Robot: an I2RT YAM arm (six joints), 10 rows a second.
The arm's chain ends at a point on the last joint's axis. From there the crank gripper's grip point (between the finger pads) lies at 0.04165 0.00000 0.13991 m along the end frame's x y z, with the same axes.
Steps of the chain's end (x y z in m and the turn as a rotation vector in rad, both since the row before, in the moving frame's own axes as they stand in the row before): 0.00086 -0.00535 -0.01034 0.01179 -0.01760 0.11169; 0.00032 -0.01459 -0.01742 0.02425 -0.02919 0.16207; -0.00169 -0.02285 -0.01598 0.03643 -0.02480 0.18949; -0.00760 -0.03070 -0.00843 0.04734 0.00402 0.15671; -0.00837 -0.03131 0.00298 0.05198 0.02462 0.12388
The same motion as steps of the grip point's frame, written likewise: -0.00177 -0.00250 -0.00961 0.01179 -0.01760 0.11169; -0.00403 -0.01159 -0.01623 0.02425 -0.02919 0.16207; -0.00541 -0.02042 -0.01495 0.03643 -0.02480 0.18949; -0.00703 -0.03075 -0.00860 0.04734 0.00402 0.15671; -0.00482 -0.03318 0.00186 0.05198 0.02462 0.12388
